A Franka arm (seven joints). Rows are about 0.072 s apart.
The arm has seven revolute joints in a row. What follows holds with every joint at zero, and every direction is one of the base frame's.
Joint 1 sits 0.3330 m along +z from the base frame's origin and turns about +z.
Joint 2 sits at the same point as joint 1 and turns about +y.
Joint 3 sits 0.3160 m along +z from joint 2 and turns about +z.
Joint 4 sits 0.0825 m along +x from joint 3 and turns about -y.
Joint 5 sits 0.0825 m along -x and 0.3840 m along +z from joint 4 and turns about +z.
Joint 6 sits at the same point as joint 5 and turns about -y.
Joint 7 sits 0.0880 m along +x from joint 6 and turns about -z.
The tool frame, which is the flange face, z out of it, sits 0.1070 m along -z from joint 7; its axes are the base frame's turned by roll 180.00, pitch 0.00 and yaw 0.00 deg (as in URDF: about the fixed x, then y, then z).
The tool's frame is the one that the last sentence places.
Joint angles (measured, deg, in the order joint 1, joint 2, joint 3, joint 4, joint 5, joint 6, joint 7), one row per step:
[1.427 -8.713 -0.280 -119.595 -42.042 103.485 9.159]
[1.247 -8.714 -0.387 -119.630 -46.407 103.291 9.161]
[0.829 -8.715 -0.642 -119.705 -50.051 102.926 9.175]
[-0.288 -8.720 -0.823 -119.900 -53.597 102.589 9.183]
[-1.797 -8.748 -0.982 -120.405 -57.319 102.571 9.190]
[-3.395 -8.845 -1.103 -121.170 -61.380 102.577 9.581]
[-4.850 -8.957 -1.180 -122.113 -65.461 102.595 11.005]
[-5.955 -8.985 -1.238 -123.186 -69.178 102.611 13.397]
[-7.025 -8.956 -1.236 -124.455 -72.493 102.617 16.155]
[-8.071 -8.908 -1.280 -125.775 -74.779 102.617 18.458]
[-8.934 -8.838 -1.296 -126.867 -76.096 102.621 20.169]
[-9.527 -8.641 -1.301 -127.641 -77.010 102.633 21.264]
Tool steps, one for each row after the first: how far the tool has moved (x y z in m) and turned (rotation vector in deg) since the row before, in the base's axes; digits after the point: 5 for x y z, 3 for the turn. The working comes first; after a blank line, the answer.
Tool pose at each row, in the base's axes (x y z in m, rotation vector in deg; the steps are taken from these numbers as rounded here):
[0.50404 -0.04595 0.50066 139.270 6.048 -4.337]
[0.50501 -0.05333 0.50437 135.079 7.206 -4.091]
[0.50492 -0.06344 0.50720 131.589 7.549 -4.393]
[0.50364 -0.07869 0.50926 128.239 7.231 -5.169]
[0.50122 -0.09656 0.50954 124.831 6.950 -6.149]
[0.49754 -0.11463 0.50888 121.144 6.549 -7.129]
[0.49334 -0.13052 0.50708 117.485 5.529 -7.534]
[0.48947 -0.14249 0.50315 114.196 4.095 -7.293]
[0.48507 -0.15295 0.49669 111.310 2.604 -6.948]
[0.47972 -0.16272 0.48839 109.401 1.301 -7.050]
[0.47488 -0.17011 0.48058 108.352 0.270 -7.327]
[0.47176 -0.17508 0.47378 107.650 -0.193 -7.699]

[0.00097 -0.00738 0.00371 -4.112 0.099 1.144]
[-0.00009 -0.01011 0.00283 -3.465 0.274 0.370]
[-0.00128 -0.01525 0.00206 -3.373 0.417 -0.272]
[-0.00242 -0.01787 0.00028 -3.428 0.594 -0.323]
[-0.00368 -0.01807 -0.00066 -3.709 0.569 -0.403]
[-0.00420 -0.01589 -0.00180 -3.720 -0.083 -0.633]
[-0.00387 -0.01197 -0.00393 -3.378 -0.734 -0.694]
[-0.00440 -0.01046 -0.00646 -2.973 -0.857 -0.729]
[-0.00535 -0.00977 -0.00830 -1.972 -0.493 -0.874]
[-0.00484 -0.00739 -0.00781 -1.090 -0.274 -0.815]
[-0.00312 -0.00497 -0.00680 -0.710 0.059 -0.485]

